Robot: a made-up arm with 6 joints.
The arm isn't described. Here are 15 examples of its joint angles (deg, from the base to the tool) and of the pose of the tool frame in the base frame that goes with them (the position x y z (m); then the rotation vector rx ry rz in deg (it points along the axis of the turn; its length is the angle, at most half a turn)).
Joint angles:
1: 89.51 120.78 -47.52 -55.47 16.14 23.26
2: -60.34 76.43 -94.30 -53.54 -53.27 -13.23
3: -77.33 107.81 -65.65 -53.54 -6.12 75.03
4: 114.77 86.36 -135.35 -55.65 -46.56 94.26
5: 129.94 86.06 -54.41 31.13 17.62 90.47
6: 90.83 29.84 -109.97 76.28 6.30 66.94
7: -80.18 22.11 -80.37 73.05 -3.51 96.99
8: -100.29 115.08 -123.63 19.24 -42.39 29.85
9: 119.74 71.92 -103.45 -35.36 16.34 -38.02
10: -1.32 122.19 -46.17 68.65 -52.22 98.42
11: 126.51 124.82 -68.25 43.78 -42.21 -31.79
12: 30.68 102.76 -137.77 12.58 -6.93 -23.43
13: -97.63 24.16 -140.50 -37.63 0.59 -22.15
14: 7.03 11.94 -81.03 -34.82 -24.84 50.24
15: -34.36 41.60 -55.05 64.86 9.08 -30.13
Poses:
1: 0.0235 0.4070 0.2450 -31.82 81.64 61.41
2: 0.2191 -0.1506 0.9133 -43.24 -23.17 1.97
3: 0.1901 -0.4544 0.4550 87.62 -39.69 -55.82
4: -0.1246 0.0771 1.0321 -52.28 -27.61 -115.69
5: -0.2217 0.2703 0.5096 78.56 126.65 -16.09
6: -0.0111 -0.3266 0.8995 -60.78 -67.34 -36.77
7: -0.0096 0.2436 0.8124 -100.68 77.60 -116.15
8: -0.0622 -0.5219 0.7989 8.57 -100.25 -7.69
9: -0.0488 0.2000 0.8963 4.15 -18.68 128.13
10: 0.4077 -0.0505 0.2787 -132.21 111.09 28.67
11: -0.2822 0.4542 0.2855 34.01 61.87 103.51
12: 0.3757 0.2509 0.9207 50.39 -34.01 70.11
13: 0.1039 0.6284 0.7959 -100.91 -59.51 -49.18
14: -0.3694 0.0347 0.7814 34.58 -70.80 96.97
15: 0.1261 0.0455 0.6634 80.96 -39.84 16.05
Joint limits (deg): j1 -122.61..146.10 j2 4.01..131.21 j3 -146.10..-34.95 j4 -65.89..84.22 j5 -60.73..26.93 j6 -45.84..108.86
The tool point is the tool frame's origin. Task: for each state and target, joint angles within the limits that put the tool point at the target. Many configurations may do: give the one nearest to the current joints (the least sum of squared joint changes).
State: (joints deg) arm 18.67 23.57 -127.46 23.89 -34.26 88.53
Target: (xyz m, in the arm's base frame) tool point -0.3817 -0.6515 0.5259
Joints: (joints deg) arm 58.58 8.77 -145.62 21.71 -28.82 88.34
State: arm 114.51 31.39 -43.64 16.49 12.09 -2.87
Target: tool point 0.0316 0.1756 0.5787
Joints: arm 77.55 53.53 -44.89 6.52 5.92 -8.29
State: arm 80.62 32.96 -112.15 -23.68 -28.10 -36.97
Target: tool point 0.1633 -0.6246 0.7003
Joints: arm 103.36 7.74 -117.77 -22.85 -27.34 -38.07
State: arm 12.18 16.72 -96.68 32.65 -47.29 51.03
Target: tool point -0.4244 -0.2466 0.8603
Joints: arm 30.77 30.23 -125.97 28.14 -41.35 47.70
